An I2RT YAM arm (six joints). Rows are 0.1 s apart.
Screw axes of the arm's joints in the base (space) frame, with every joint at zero. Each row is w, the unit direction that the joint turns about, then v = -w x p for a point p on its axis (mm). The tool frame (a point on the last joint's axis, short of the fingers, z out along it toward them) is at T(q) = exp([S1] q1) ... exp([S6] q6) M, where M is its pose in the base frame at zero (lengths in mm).
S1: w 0 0 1 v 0 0 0
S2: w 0 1 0 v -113.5 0 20
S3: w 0 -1 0 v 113.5 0 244
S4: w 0 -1 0 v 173.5 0 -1
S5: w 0 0 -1 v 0 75 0
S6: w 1 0 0 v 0 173.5 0
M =
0 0 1 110.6
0 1 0 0
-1 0 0 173.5
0 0 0 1
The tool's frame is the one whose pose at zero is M.
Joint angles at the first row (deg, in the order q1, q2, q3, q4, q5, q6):
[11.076, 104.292, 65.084, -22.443, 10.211, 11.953]
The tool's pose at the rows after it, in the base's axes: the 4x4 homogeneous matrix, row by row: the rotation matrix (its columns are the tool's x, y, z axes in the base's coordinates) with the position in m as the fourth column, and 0 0 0 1 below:
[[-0.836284, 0.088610, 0.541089, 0.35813], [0.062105, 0.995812, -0.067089, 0.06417], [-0.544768, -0.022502, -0.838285, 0.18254], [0, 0, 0, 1]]
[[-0.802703, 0.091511, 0.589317, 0.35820], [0.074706, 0.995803, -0.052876, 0.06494], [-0.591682, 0.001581, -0.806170, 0.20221], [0, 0, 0, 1]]
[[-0.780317, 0.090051, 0.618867, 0.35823], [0.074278, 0.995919, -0.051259, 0.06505], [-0.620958, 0.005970, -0.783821, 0.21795], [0, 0, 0, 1]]
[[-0.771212, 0.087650, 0.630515, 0.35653], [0.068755, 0.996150, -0.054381, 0.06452], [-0.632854, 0.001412, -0.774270, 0.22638], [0, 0, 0, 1]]
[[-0.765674, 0.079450, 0.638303, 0.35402], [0.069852, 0.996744, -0.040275, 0.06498], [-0.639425, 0.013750, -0.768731, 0.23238], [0, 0, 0, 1]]
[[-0.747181, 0.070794, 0.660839, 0.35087], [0.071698, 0.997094, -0.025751, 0.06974], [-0.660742, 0.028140, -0.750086, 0.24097], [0, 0, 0, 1]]
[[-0.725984, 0.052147, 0.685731, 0.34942], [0.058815, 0.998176, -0.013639, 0.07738], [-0.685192, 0.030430, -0.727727, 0.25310], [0, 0, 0, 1]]
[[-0.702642, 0.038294, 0.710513, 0.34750], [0.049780, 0.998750, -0.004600, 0.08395], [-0.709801, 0.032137, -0.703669, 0.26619], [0, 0, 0, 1]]
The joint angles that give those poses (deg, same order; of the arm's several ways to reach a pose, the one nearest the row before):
[11.112, 101.686, 65.384, -21.984, 9.795, 13.027]
[11.208, 99.337, 66.463, -21.968, 9.580, 13.447]
[11.250, 97.775, 67.820, -22.751, 9.847, 13.206]
[11.250, 96.707, 68.355, -23.517, 10.157, 12.789]
[11.336, 95.702, 68.467, -23.972, 9.494, 12.828]
[12.180, 94.382, 68.543, -23.665, 9.474, 13.349]
[13.473, 93.442, 69.788, -23.981, 9.964, 13.286]
[14.631, 92.447, 71.158, -24.427, 10.598, 13.271]

